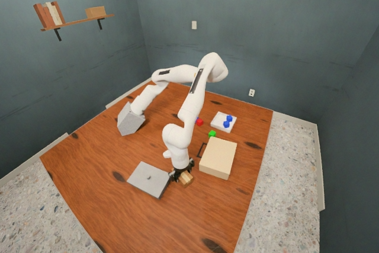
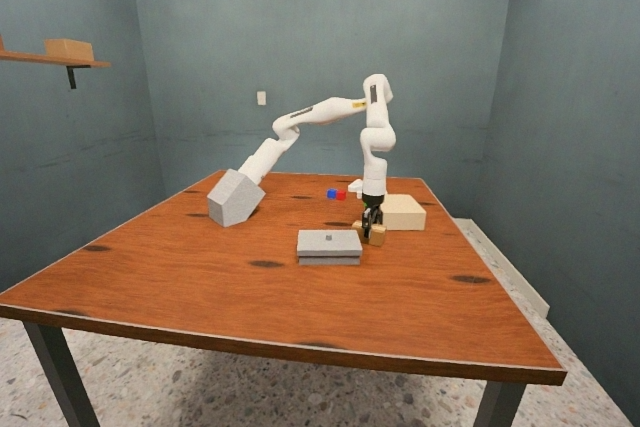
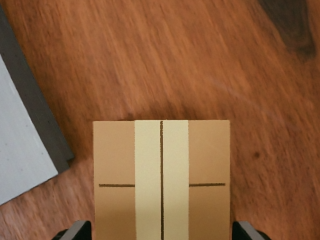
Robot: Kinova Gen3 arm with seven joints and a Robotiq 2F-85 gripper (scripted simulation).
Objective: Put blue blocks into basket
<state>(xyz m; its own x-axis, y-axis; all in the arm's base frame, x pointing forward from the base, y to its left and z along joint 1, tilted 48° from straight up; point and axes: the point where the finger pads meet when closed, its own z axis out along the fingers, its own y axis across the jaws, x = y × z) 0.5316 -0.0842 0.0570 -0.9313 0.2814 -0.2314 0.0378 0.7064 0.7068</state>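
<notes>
The small box lies 1 cm behind my hand. The rest, counted from my hand: light wooden cabinet: 21 cm to the left, 4 cm ahead; metal lid: 14 cm to the right, 10 cm behind, 1 cm above; grey metal box: 14 cm to the right, 10 cm behind, 1 cm below.
</notes>
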